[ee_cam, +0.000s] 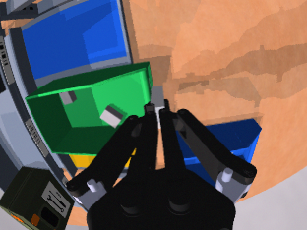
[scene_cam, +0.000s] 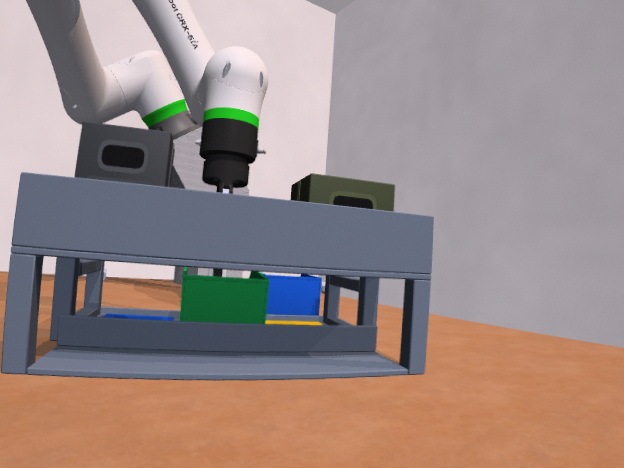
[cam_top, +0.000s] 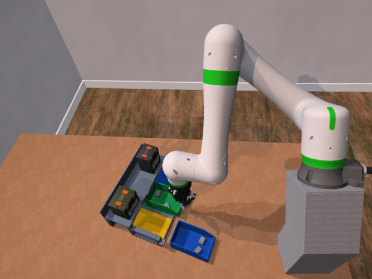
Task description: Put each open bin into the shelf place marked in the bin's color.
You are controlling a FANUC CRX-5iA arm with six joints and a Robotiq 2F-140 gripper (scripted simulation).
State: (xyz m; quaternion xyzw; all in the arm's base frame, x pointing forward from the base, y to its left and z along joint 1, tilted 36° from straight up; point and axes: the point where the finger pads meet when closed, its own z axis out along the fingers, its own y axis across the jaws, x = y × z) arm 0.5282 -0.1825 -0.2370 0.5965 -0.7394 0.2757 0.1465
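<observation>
Now: hand 5 cm above the shelf lip and 3 cm short of it. From my hand the other things lie so: green bin 9 cm ahead, 2 cm to the right; then blue bin 15 cm to the left, 6 cm behind, 2 cm below; then dark box 19 cm ahead, 17 cm to the right, 11 cm above.
</observation>
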